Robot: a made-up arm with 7 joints. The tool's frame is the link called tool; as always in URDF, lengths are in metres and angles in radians. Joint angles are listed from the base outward. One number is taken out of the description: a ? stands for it. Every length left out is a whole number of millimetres.
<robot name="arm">
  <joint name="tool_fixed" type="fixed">
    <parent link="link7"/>
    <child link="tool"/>
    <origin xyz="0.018 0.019 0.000" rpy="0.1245 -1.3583 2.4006"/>
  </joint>
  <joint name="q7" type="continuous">
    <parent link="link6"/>
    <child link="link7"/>
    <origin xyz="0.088 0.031 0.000" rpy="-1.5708 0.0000 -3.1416"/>
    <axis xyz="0 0 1"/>
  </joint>
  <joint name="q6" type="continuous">
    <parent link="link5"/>
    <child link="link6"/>
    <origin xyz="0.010 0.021 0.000" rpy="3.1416 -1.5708 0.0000"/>
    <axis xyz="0 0 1"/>
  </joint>
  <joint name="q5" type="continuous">
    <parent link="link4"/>
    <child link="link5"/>
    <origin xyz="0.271 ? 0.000" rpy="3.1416 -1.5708 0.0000"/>
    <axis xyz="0 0 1"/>
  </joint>
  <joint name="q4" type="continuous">
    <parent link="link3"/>
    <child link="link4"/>
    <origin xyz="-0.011 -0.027 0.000" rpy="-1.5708 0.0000 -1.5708"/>
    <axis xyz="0 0 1"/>
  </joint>
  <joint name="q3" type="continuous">
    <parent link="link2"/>
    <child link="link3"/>
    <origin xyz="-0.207 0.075 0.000" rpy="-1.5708 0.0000 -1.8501"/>
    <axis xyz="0 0 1"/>
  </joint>
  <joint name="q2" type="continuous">
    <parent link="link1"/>
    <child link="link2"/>
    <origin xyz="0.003 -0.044 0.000" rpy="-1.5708 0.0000 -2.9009"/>
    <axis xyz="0 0 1"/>
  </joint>
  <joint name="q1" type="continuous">
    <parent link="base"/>
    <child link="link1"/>
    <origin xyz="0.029 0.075 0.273" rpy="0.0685 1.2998 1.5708"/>
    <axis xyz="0 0 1"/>
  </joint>
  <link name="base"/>
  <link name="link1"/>
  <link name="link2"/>
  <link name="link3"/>
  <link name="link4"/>
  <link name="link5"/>
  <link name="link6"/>
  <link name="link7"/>
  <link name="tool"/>
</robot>
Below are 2 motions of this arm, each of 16 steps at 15 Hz.
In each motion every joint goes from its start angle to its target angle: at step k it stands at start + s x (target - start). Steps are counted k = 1, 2, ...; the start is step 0. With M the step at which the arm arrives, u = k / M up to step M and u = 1 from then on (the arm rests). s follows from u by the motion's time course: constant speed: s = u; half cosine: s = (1 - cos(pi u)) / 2; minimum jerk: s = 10 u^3 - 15 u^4 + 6 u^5.
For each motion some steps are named. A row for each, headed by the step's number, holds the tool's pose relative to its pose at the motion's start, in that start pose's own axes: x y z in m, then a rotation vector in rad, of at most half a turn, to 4 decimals.
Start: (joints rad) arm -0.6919 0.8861 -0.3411 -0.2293 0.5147 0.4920 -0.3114
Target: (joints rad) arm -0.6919 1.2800 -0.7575 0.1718 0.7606 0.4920 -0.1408
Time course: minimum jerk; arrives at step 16
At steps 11, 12, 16:
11: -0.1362 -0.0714 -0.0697 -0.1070 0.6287 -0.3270
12: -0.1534 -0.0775 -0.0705 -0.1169 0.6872 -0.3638
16: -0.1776 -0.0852 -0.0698 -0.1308 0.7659 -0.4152

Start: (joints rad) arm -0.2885 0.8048 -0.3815 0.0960 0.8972 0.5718 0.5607
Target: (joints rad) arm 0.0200 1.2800 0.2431 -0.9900 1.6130 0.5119 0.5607
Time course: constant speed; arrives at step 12
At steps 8, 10, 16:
8: -0.0507 0.2201 0.0894 0.9644 -0.0211 -0.2123
10: -0.0497 0.2571 0.1433 1.2272 -0.0405 -0.2843
16: -0.0449 0.2795 0.2059 1.4959 -0.0704 -0.3512

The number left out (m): 0.026
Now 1 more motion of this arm.
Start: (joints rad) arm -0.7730 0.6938 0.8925 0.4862 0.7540 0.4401 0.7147
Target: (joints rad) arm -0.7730 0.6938 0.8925 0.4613 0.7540 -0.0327 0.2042
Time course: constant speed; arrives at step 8
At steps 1, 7, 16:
1: 0.0057 0.0010 0.0013 -0.0599 -0.0628 -0.0080
7: 0.0361 0.0098 0.0137 -0.3937 -0.4408 -0.1372
16: 0.0404 0.0117 0.0164 -0.4440 -0.5026 -0.1722

